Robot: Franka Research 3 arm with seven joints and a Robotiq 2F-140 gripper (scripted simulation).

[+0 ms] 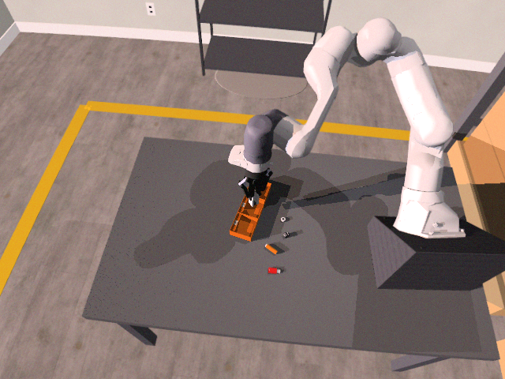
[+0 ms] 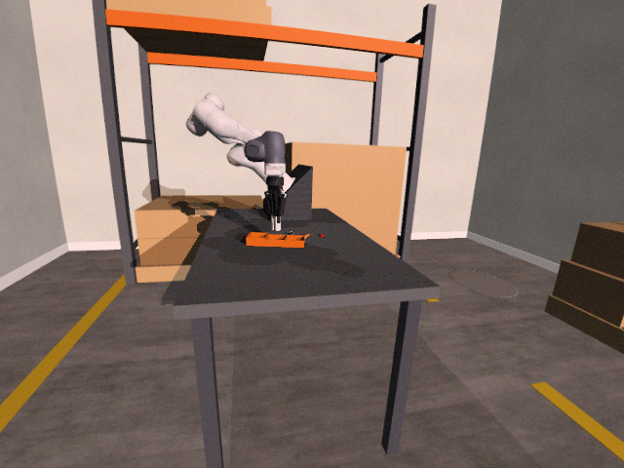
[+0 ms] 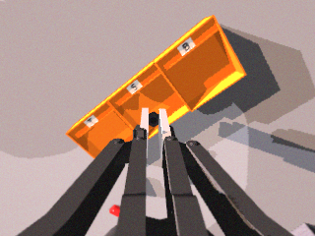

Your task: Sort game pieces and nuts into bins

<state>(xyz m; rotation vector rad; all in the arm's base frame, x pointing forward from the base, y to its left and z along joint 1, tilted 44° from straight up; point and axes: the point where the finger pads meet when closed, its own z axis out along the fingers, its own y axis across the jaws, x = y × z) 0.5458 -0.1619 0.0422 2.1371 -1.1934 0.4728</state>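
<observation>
Now: hand 30 mm above the dark nut. From my hand the other things lie so: orange bin tray 10 mm ahead, 80 mm below; grey nut 120 mm behind, 30 mm to the left, 90 mm below; black die 130 mm behind, 100 mm to the left, 90 mm below.
</observation>
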